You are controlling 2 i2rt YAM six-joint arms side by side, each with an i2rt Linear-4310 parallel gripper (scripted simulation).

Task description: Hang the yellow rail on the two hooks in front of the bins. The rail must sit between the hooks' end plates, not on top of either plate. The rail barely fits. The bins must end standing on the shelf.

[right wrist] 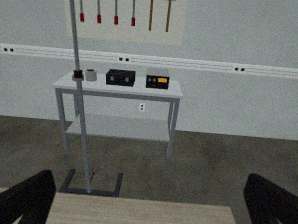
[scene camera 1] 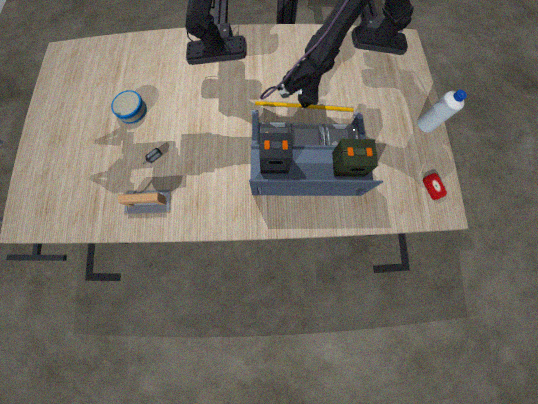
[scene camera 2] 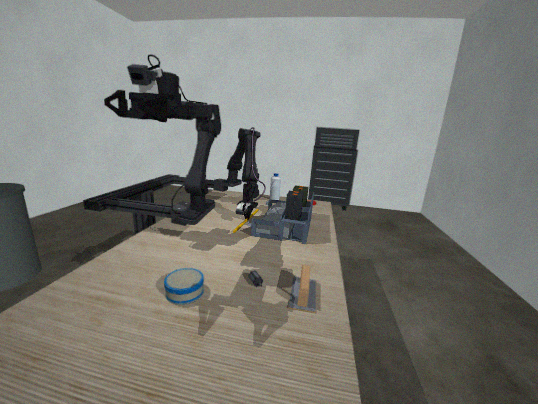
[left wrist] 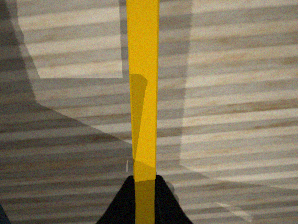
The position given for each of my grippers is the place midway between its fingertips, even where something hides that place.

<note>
I see my left gripper point(left wrist: 145, 184), my right gripper point(scene camera 2: 122, 103), a blue-rimmed tin point(scene camera 2: 183, 286), a blue-grey shelf point(scene camera 1: 309, 161), a wooden-handled float point(scene camera 1: 149, 202) and a white bottle point(scene camera 1: 451, 102).
The blue-rimmed tin shows as well in scene camera 1 point(scene camera 1: 128, 106). The blue-grey shelf also shows in scene camera 2 point(scene camera 2: 299, 232). The wooden-handled float shows as well in scene camera 2 point(scene camera 2: 300, 290). The right wrist view misses the blue-rimmed tin: it is out of frame. The left wrist view does not show the blue-rimmed tin: it is out of frame.
</note>
